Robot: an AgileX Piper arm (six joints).
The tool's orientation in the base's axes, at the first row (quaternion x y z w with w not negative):
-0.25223, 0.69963, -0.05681, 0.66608
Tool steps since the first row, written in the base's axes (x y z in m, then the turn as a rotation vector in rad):
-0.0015, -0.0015, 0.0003, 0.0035, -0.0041, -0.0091
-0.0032, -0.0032, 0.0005, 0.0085, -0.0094, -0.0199
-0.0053, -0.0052, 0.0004, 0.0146, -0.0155, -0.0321
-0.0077, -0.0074, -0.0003, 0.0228, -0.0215, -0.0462
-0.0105, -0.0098, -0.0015, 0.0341, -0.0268, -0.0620
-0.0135, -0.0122, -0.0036, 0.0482, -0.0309, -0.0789
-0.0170, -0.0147, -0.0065, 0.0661, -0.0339, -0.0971
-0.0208, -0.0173, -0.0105, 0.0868, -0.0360, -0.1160
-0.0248, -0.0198, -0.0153, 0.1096, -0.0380, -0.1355
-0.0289, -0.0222, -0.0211, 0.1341, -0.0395, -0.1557
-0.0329, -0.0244, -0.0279, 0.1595, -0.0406, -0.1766
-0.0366, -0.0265, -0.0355, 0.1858, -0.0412, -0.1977
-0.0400, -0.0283, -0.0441, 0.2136, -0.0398, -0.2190
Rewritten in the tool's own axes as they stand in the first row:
0.0004, -0.0010, -0.0019, 0.0100, -0.0007, 0.0033
0.0009, -0.0021, -0.0039, 0.0221, -0.0022, 0.0079
0.0018, -0.0032, -0.0065, 0.0359, -0.0041, 0.0135
0.0033, -0.0042, -0.0093, 0.0513, -0.0058, 0.0213
0.0054, -0.0050, -0.0124, 0.0680, -0.0069, 0.0325
0.0083, -0.0053, -0.0157, 0.0852, -0.0073, 0.0468
0.0119, -0.0053, -0.0194, 0.1032, -0.0073, 0.0651
0.0166, -0.0049, -0.0233, 0.1215, -0.0071, 0.0865
0.0219, -0.0039, -0.0273, 0.1403, -0.0070, 0.1099
0.0282, -0.0025, -0.0312, 0.1595, -0.0067, 0.1352
0.0352, -0.0004, -0.0349, 0.1793, -0.0060, 0.1616
0.0429, 0.0019, -0.0382, 0.1990, -0.0051, 0.1889
0.0514, 0.0049, -0.0410, 0.2180, -0.0027, 0.2183

